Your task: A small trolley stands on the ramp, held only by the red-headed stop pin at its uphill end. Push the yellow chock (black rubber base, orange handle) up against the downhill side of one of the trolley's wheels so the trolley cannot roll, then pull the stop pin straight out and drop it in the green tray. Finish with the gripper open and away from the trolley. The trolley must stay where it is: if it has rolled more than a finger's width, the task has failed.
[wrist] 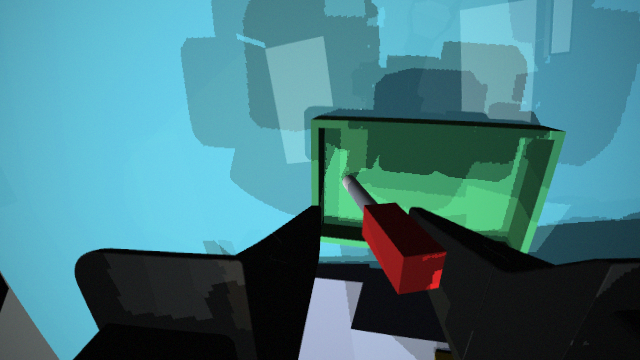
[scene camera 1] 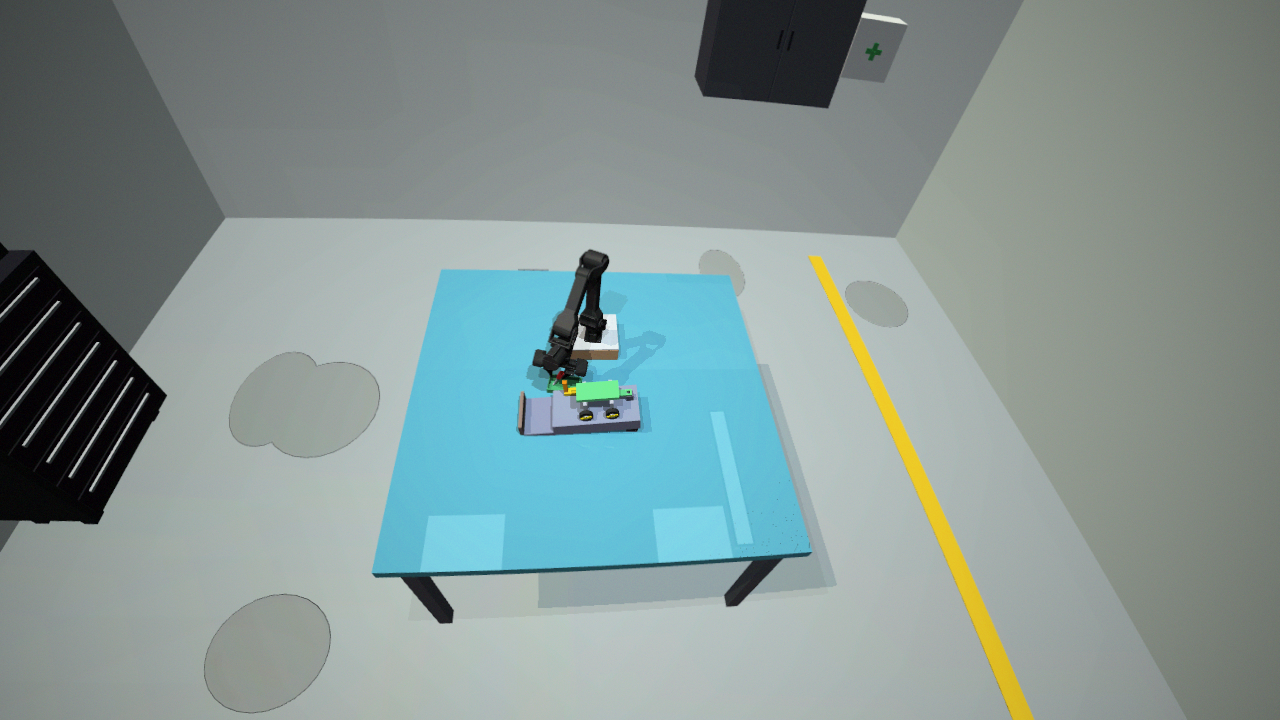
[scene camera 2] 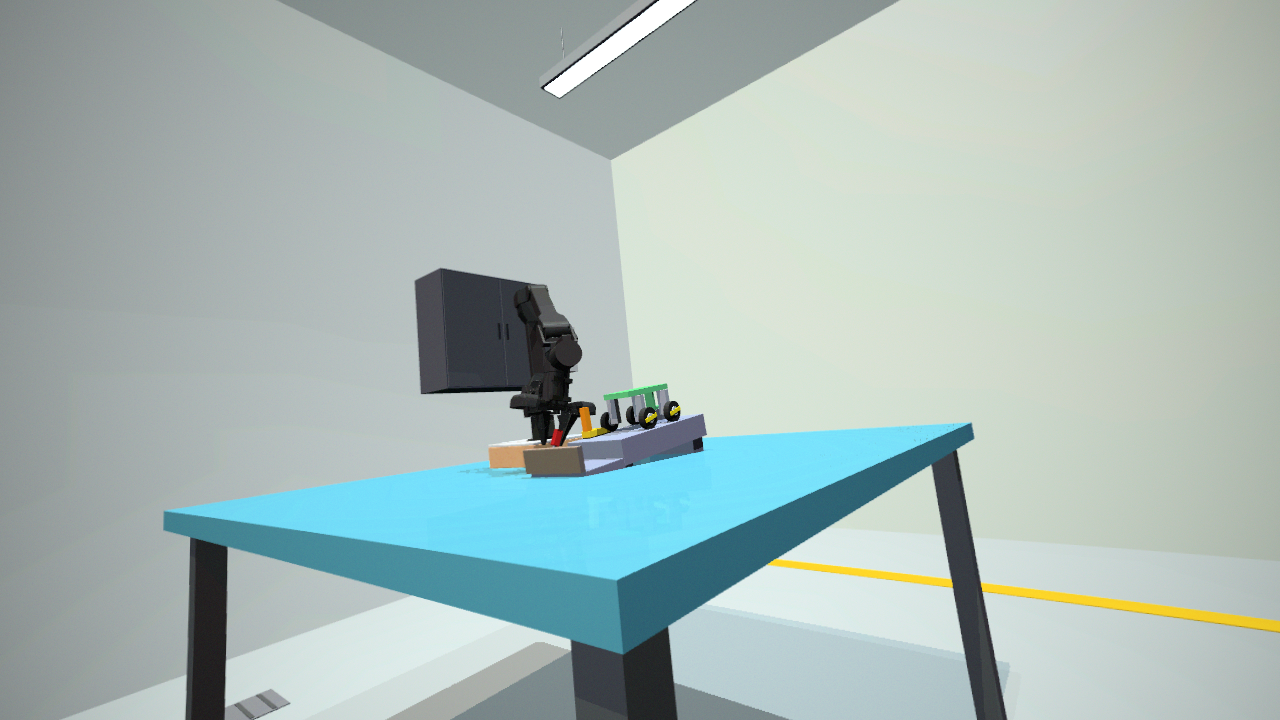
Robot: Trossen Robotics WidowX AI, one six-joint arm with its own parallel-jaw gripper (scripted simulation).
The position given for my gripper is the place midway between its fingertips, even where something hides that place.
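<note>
You'd find my gripper [scene camera 2: 551, 445] in that scene view, and the wrist view has my gripper [wrist: 364, 216] as well. There's a trolley [scene camera 2: 646, 416], and again the trolley [scene camera 1: 605, 390], though in the wrist view it's out of frame. A grey ramp [scene camera 2: 633, 443] is here too, and scene camera 1 also shows the ramp [scene camera 1: 565, 410]. Then there's a brown stop block [scene camera 2: 556, 460], plus a stop pin [wrist: 413, 261].
</note>
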